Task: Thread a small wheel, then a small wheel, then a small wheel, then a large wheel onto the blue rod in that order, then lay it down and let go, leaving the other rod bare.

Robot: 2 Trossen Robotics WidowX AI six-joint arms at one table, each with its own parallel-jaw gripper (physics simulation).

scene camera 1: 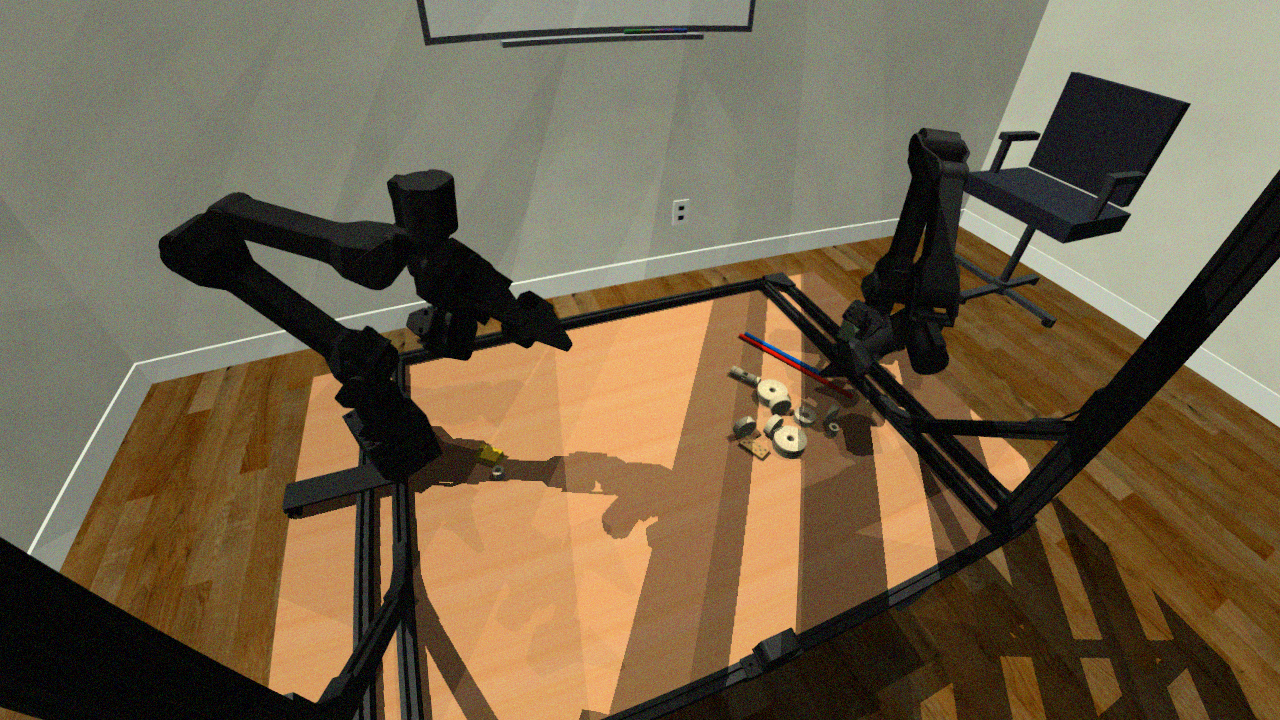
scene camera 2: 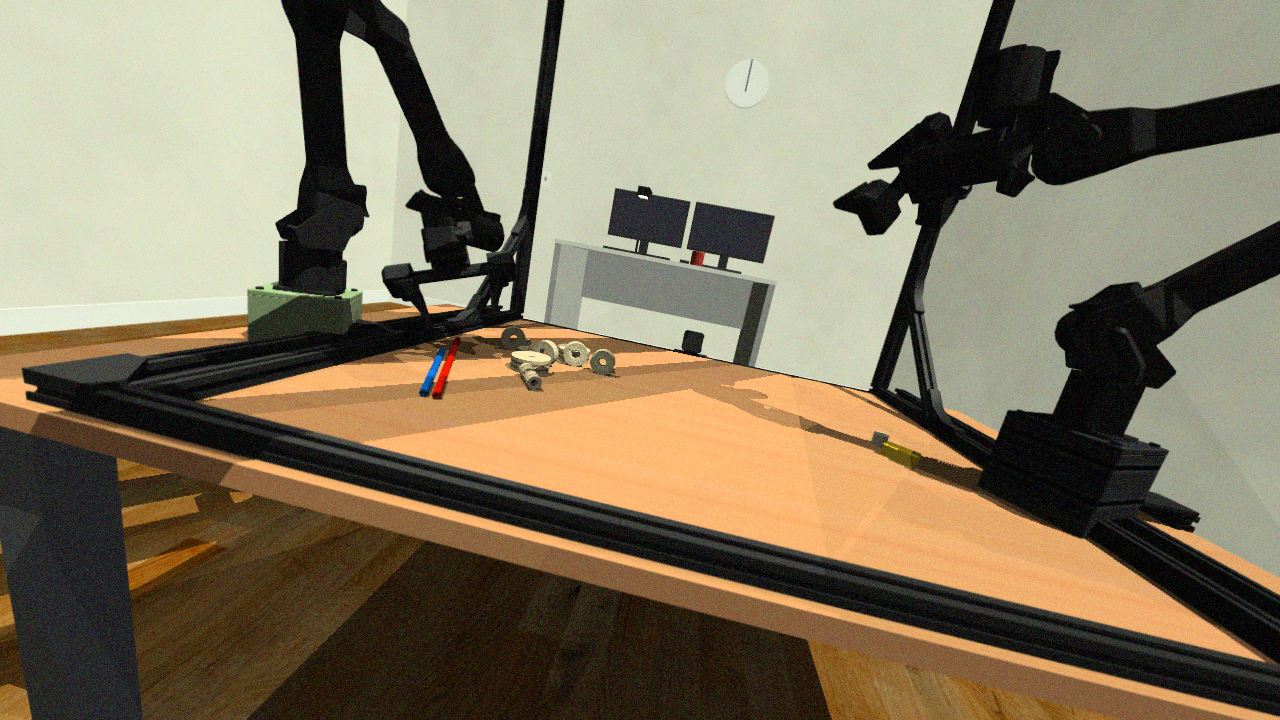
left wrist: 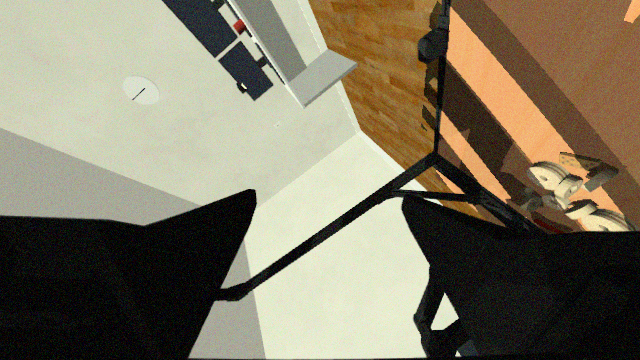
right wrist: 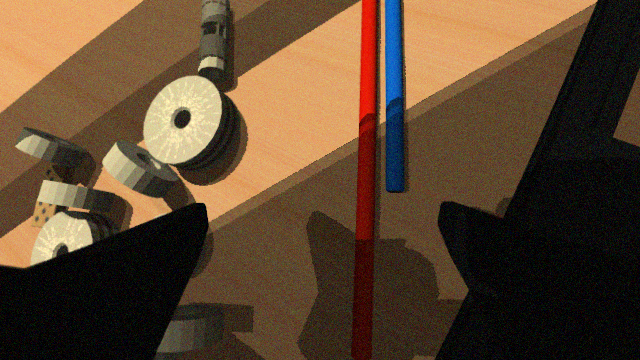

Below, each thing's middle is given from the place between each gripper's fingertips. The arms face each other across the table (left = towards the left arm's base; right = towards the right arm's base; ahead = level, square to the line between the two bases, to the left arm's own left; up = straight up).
My left hand is 500 mm to the left of the blue rod (right wrist: 394, 183), 350 mm above it and 240 mm short of it.
My right hand is 11 cm short of the blue rod, 4 cm above it and 3 cm to the right of it.
